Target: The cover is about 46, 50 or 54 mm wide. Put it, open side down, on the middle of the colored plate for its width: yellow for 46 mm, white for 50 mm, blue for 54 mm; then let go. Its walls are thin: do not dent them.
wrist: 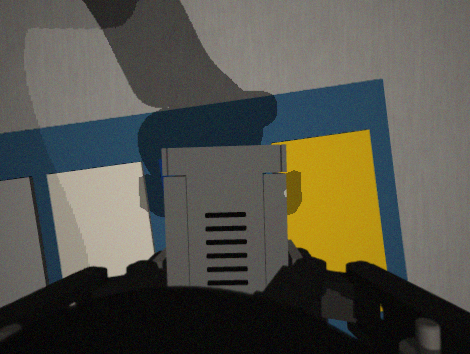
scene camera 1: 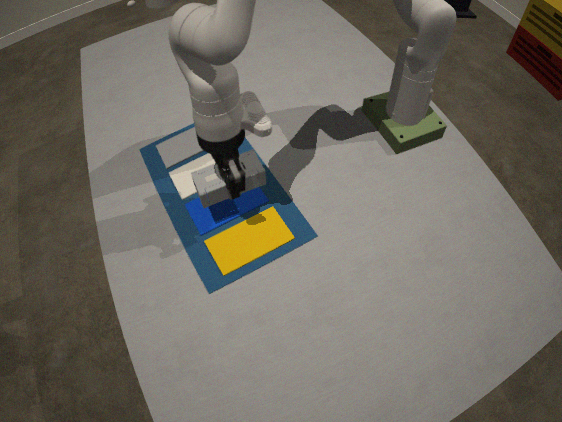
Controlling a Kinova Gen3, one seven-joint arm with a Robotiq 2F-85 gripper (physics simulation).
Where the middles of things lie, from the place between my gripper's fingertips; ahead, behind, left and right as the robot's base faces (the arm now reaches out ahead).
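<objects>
Counted from my hand: grey cover (scene camera 1: pixel 208 178), 2 cm above; blue plate (scene camera 1: pixel 207 219), 8 cm below, 1 cm ahead, 1 cm to the right; white plate (scene camera 1: pixel 181 177), 8 cm below, 4 cm ahead, 10 cm to the right; dark blue mat (wrist: pixel 359 106), 8 cm below, 3 cm ahead, 6 cm to the right. Going by their middles, grey cover nearest to my hand of the things named here.
</objects>
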